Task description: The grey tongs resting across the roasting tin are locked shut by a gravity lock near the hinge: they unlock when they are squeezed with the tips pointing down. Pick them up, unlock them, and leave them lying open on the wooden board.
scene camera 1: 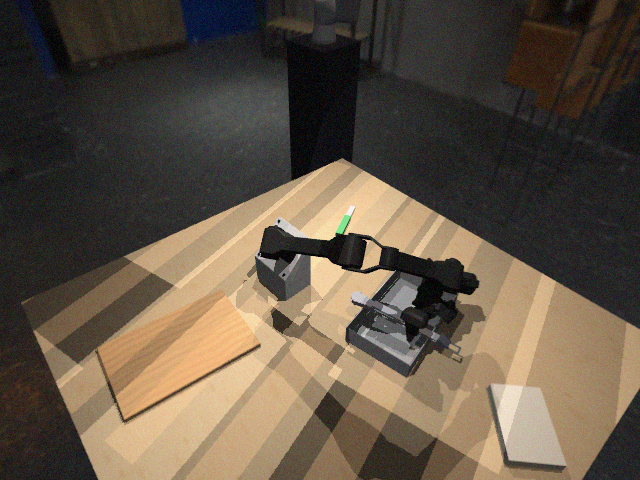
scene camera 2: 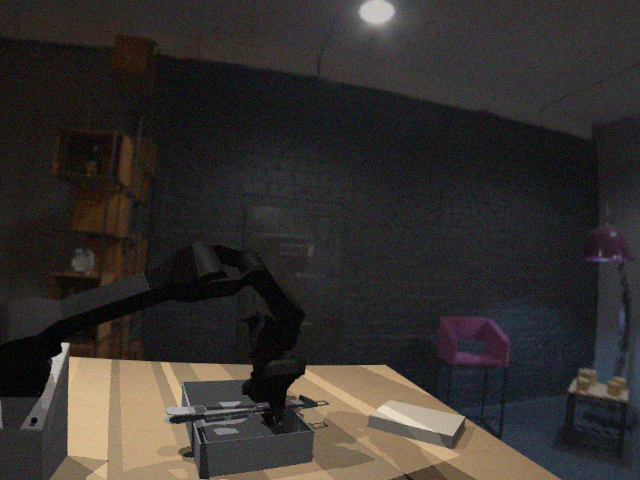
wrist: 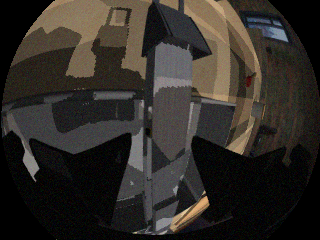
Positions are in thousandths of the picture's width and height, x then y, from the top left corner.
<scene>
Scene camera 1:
gripper: 643,705
grey roasting tin: 602,711
wooden board: 238,757
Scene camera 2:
gripper: 430,882
white flat block: 684,891
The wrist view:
gripper: 508,581
grey roasting tin: 239,502
</scene>
